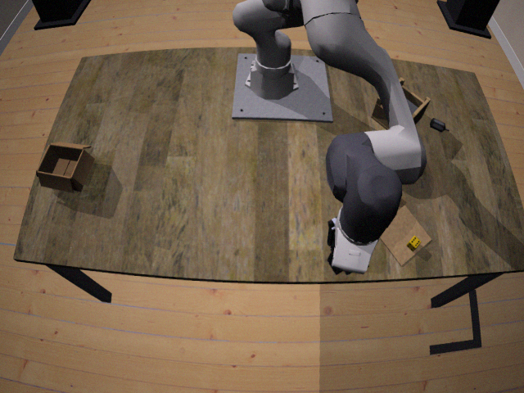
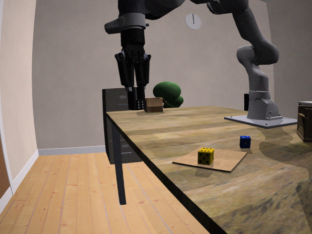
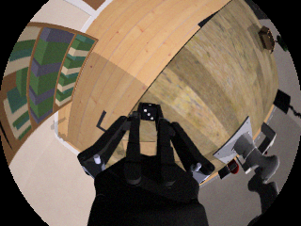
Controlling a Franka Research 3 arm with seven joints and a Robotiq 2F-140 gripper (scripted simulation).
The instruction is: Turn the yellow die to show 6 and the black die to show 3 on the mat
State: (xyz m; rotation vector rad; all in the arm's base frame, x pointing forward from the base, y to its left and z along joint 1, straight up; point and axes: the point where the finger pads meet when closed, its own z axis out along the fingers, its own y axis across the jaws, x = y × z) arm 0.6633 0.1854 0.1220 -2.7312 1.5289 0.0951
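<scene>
The tan mat is 23 cm to the left of my hand, 13 cm below it and 13 cm behind it. From my hand the other things lie so: blue die (26 cm behind, 19 cm to the left, 12 cm below); black die (2 cm below); yellow die (26 cm to the left, 12 cm below, 10 cm behind).
</scene>
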